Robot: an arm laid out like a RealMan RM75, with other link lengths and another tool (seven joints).
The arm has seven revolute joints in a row. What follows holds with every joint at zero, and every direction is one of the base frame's. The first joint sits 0.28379 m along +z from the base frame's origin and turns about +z. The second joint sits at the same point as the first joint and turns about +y. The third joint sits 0.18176 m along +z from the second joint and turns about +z. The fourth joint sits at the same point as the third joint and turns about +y. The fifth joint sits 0.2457 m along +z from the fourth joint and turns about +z. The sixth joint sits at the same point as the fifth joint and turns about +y. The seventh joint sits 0.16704 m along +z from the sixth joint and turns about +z. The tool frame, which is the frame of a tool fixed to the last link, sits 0.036 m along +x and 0.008 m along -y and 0.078 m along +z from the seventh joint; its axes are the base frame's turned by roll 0, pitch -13.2 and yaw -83.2 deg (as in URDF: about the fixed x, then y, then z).
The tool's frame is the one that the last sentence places.
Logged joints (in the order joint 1, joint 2, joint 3, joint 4, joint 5, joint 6, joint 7), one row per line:
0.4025, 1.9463, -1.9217, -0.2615, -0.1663, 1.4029, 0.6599
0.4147, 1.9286, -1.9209, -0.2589, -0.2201, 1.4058, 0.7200
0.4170, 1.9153, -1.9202, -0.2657, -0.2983, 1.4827, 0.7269
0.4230, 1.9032, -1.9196, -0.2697, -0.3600, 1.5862, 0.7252
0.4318, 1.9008, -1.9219, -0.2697, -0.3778, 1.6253, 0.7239
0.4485, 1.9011, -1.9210, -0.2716, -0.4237, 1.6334, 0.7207
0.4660, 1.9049, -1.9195, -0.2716, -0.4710, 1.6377, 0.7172
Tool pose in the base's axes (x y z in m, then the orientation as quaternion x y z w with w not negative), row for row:
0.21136, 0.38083, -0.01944, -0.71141, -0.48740, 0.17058, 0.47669
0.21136, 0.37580, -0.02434, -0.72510, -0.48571, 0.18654, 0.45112
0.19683, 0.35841, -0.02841, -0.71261, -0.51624, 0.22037, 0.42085
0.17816, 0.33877, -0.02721, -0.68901, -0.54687, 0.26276, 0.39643
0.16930, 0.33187, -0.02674, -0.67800, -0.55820, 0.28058, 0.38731
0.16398, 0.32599, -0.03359, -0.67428, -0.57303, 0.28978, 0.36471
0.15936, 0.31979, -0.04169, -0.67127, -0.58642, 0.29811, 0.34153
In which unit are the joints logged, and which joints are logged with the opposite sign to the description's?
The joints are logged in radians. Opposite sign: joint 6.
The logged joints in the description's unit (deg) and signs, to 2 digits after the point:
23.06, 111.51, -110.11, -14.98, -9.53, -80.38, 37.81
23.76, 110.50, -110.06, -14.83, -12.61, -80.55, 41.25
23.89, 109.74, -110.02, -15.22, -17.09, -84.95, 41.65
24.24, 109.05, -109.98, -15.45, -20.63, -90.88, 41.55
24.74, 108.91, -110.12, -15.45, -21.65, -93.12, 41.48
25.70, 108.93, -110.07, -15.56, -24.28, -93.59, 41.29
26.70, 109.14, -109.98, -15.56, -26.99, -93.83, 41.09

